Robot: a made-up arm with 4 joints. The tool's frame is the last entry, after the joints.
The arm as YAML. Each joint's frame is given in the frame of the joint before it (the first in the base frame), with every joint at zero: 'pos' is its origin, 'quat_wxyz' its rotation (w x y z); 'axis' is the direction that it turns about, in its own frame. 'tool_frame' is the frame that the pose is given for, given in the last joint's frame.
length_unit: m
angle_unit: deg
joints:
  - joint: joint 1
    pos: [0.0, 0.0, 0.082]
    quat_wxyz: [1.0, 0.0, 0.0, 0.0]
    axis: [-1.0, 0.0, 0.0]
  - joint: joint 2
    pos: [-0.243, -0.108, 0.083]
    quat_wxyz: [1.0, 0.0, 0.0, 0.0]
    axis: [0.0, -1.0, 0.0]
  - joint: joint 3
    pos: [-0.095, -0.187, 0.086]
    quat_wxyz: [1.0, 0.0, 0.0, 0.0]
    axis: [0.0, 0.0, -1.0]
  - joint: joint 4
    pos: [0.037, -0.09, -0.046]
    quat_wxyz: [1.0, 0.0, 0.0, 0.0]
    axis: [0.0, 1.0, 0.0]
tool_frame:
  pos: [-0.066, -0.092, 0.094]
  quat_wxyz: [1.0, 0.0, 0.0, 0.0]
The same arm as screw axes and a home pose.
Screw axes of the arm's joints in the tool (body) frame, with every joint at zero. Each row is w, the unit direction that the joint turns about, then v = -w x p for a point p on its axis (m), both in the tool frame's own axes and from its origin. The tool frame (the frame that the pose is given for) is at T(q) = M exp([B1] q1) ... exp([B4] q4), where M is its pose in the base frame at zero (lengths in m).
B1 = (-1, 0, 0, 0, 0.217, 0.477)
B2 = (0, -1, 0, -0.134, 0, -0.124)
B3 = (0, 0, -1, -0.182, 0.029, 0)
B4 = (0, 1, 0, 0.094, 0, 0.066)
M =
1 0 0 -0.367
0 1 0 -0.477
0 0 1 0.299
0 0 0 1

